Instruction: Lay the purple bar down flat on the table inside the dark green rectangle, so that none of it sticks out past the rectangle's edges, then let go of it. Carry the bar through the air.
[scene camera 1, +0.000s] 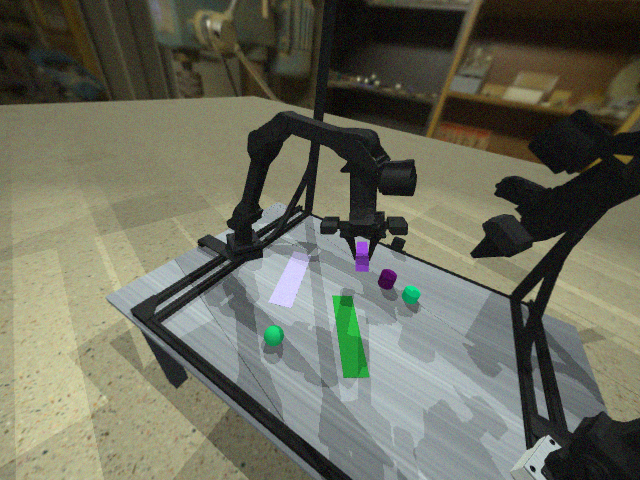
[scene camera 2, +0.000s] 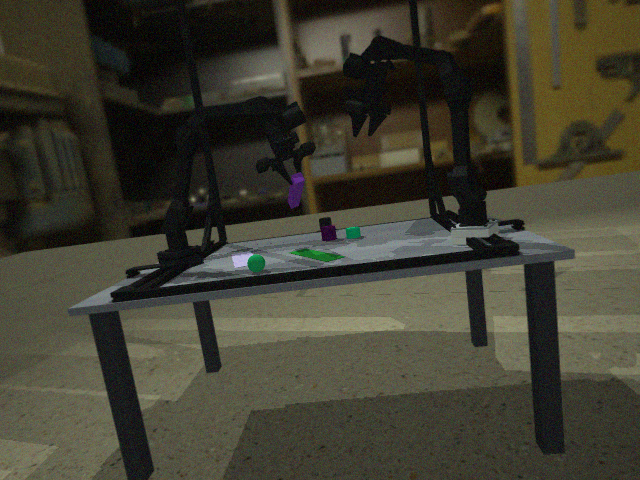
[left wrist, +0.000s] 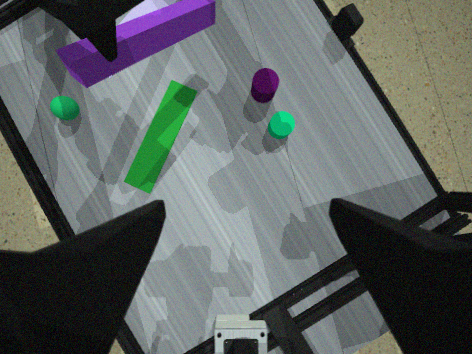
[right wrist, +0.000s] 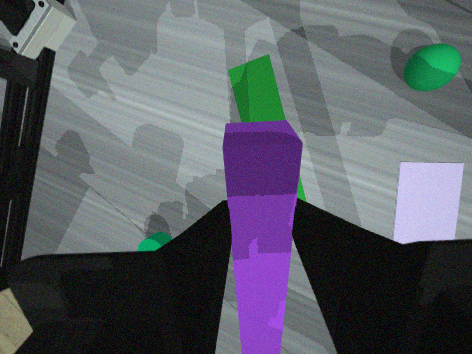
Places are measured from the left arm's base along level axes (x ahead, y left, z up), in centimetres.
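Pixels of known places: left gripper, fingertip midpoint: (scene camera 1: 485, 250) (scene camera 2: 362, 136) (left wrist: 247, 206); right gripper, fingertip midpoint: (scene camera 1: 362, 260) (scene camera 2: 296, 182) (left wrist: 104, 53) (right wrist: 259, 207); left arm's base at its link origin: (scene camera 2: 474, 224) (right wrist: 14, 7); right arm's base at its link origin: (scene camera 1: 243, 239) (scene camera 2: 178, 249).
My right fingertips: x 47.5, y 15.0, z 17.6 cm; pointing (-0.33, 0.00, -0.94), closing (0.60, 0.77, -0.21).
For each thing: its top centre in the pictures, then the offset to it from my right fingertips. "spot": a spot on its surface instead.
- dark green rectangle at a spot on its surface: (right wrist: 265, 95) spot: dy +5.7, dx -9.9, dz -22.1 cm
- pale lilac rectangle at a spot on its surface: (right wrist: 429, 200) spot: dy +12.7, dx +15.2, dz -22.1 cm
- green ball at its top centre: (right wrist: 445, 59) (scene camera 1: 274, 329) (left wrist: 55, 103) (scene camera 2: 254, 254) dy +21.2, dx +1.6, dz -17.4 cm
- dark purple cylinder at its top centre: (left wrist: 265, 80) (scene camera 1: 389, 274) (scene camera 2: 327, 226) dy -20.7, dx +5.3, dz -17.6 cm
- teal cylinder at its top centre: (right wrist: 150, 253) (left wrist: 282, 123) (scene camera 1: 412, 291) (scene camera 2: 352, 228) dy -24.0, dx -2.8, dz -19.0 cm
The purple bar (scene camera 1: 361, 264) (scene camera 2: 295, 193) (left wrist: 175, 35) (right wrist: 262, 165) is in the air, gripped by my right gripper (scene camera 1: 362, 253) (scene camera 2: 294, 178) (right wrist: 259, 207), which is shut on it. In scene camera 2 it hangs well above the table and looks tilted. The dark green rectangle (scene camera 1: 351, 341) (scene camera 2: 316, 255) (left wrist: 160, 137) (right wrist: 265, 95) lies flat on the table; in the right wrist view the bar hides part of it. In the left wrist view the bar and the rectangle point different ways. My left gripper (scene camera 1: 484, 221) (scene camera 2: 363, 134) (left wrist: 247, 206) is open and empty, high above the table.
A pale lilac rectangle (scene camera 1: 289, 281) (scene camera 2: 240, 259) (right wrist: 429, 200) lies left of the green one in scene camera 1. A green ball (scene camera 1: 273, 335) (scene camera 2: 255, 263) (left wrist: 65, 108) is nearer the front. A dark purple cylinder (scene camera 1: 387, 279) (left wrist: 265, 85) and a teal cylinder (scene camera 1: 410, 295) (left wrist: 281, 125) stand behind.
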